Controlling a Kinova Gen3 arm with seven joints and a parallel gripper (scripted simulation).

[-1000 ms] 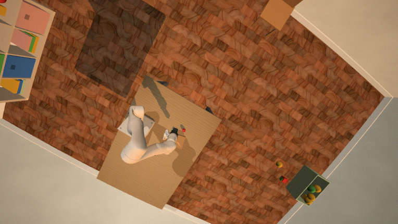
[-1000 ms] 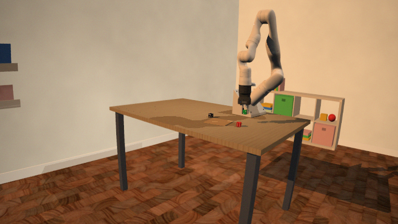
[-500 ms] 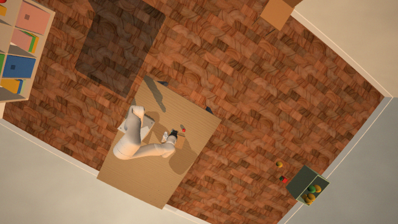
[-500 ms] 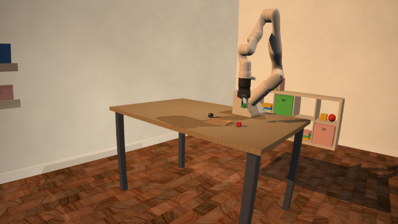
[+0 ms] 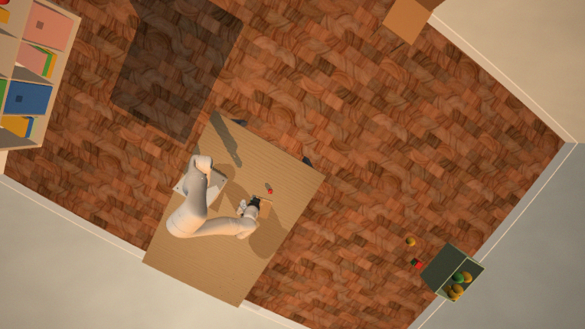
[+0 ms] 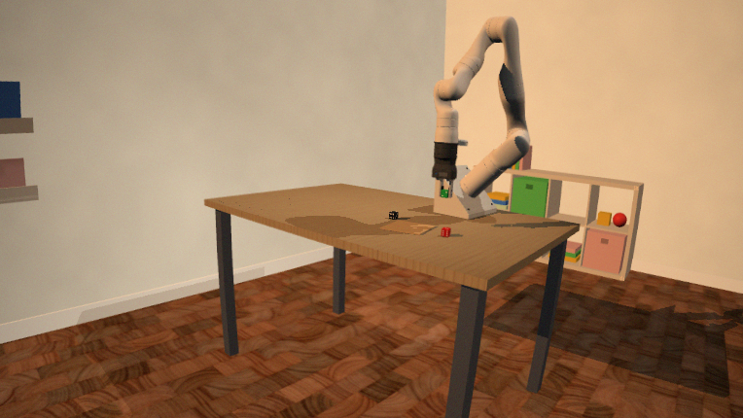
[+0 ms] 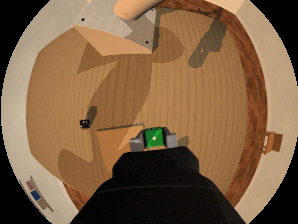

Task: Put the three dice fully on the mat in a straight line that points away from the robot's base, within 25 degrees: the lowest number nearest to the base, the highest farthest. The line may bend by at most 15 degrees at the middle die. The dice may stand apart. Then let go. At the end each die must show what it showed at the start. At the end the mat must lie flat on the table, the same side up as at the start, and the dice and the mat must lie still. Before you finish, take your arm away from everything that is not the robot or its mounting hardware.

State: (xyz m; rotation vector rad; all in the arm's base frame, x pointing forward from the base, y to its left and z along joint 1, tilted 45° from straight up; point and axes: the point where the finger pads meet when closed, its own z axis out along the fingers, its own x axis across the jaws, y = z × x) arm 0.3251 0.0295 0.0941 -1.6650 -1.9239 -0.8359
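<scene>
Right now the tan mat is 120 mm below my hand, 90 mm to the right of it and 80 mm ahead of it. The rest, counted from my hand: red die: 110 mm below, 80 mm ahead, 60 mm to the left; black die: 210 mm to the right, 110 mm below, 10 mm ahead; green die: 10 mm below.
</scene>
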